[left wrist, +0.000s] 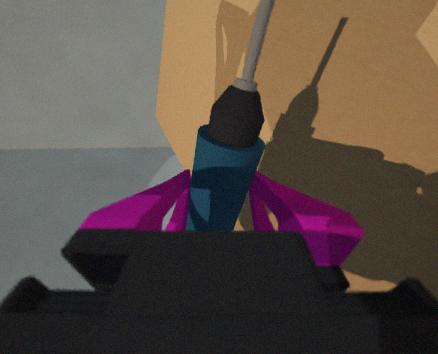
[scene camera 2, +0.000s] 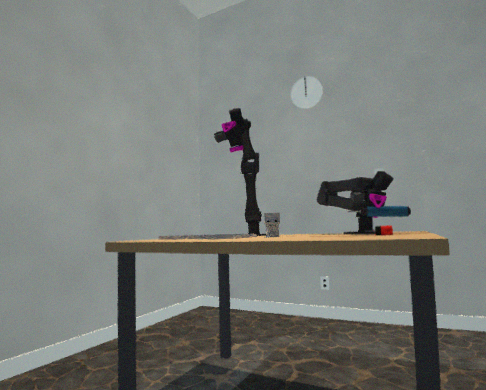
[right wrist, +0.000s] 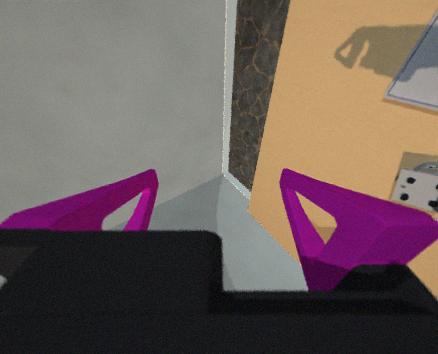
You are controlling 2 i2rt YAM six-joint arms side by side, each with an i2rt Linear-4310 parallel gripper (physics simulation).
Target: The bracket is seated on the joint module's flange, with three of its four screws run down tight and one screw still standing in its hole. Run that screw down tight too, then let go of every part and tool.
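Seen in the pictures: left gripper, between the fingertips: point(left wrist: 219, 176) point(scene camera 2: 376, 212); right gripper, between the fingertips: point(scene camera 2: 228, 142) point(right wrist: 219, 176); left arm's base, origin of its link: point(scene camera 2: 366, 233).
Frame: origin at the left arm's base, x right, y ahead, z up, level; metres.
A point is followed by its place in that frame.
A screwdriver with a blue handle point(scene camera 2: 395, 211) @[x -0.192, y 0.141, z 0.089 m] point(left wrist: 227, 162) @[x -0.089, y 0.152, z 0.108 m], a black collar and a grey shaft lies between the fingers of my left gripper point(scene camera 2: 376, 209) @[x -0.124, y 0.160, z 0.090 m] point(left wrist: 219, 176) @[x -0.124, y 0.160, z 0.090 m], which is shut on it. It is held well above the table, roughly level in scene camera 2; its tip is cut off in the left wrist view. My right gripper point(scene camera 2: 231, 137) @[x 0.373, y 0.514, z 0.430 m] point(right wrist: 219, 176) @[x 0.373, y 0.514, z 0.430 m] is open and empty, raised high. The joint module with its bracket point(scene camera 2: 272, 226) point(right wrist: 416, 189) stands on the table, partly cut off at the right wrist view's right edge. Dark round spots show on its pale face; the screws cannot be told apart.
A red and black object point(scene camera 2: 384, 230) @[x -0.194, y 0.269, z 0.018 m] lies on the table point(scene camera 2: 300, 245) @[x -0.113, y 0.679, z -0.013 m] point(left wrist: 192, 60) @[x -0.193, y 0.439, z 0.000 m] point(right wrist: 310, 115) @[x 0.203, y 0.624, z 0.000 m], below the held screwdriver. A flat grey tray or mat point(scene camera 2: 200, 236) @[x 0.498, y 0.586, z 0.011 m] point(right wrist: 389, 96) @[x 0.339, y 0.520, z 0.016 m] lies left of the module in scene camera 2. Arm shadows fall on the table.
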